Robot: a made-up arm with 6 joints.
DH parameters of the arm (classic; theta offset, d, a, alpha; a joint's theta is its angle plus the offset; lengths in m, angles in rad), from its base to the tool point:
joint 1: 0 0.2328 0 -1.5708
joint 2: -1.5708 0 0.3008 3.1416
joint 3: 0 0 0 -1.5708
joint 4: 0 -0.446 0 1.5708
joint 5: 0 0.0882 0 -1.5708
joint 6: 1.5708 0 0 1.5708
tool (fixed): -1.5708 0 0 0
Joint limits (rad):
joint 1: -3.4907..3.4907
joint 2: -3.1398..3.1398
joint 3: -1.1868..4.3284
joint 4: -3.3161..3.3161
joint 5: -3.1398..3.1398
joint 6: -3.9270..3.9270
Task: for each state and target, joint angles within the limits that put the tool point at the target. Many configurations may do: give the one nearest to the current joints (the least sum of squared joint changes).
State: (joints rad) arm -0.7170 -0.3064 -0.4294 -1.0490 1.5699 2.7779
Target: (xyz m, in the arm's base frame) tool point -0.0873 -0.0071 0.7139
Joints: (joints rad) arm -0.6697 -1.2686 -0.0713 -0.8263 1.5699 2.7779
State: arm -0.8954 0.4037 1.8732 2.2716 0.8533 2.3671
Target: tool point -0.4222 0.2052 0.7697
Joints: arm -0.3476 -0.3049 2.0879 2.1615 0.8533 2.3671
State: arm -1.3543 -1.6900 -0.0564 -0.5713 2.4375 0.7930
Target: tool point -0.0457 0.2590 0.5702
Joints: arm -1.6620 -1.9495 -0.3137 -0.6705 2.4375 0.7930
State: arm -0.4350 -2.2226 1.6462 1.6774 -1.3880 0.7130
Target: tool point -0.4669 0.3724 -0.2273
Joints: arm -0.6529 -2.1506 1.5049 1.7092 -1.3880 0.7130
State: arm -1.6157 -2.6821 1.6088 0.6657 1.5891 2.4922
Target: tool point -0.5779 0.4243 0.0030
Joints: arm -0.7325 -1.9198 1.3914 0.6358 1.5891 2.4922
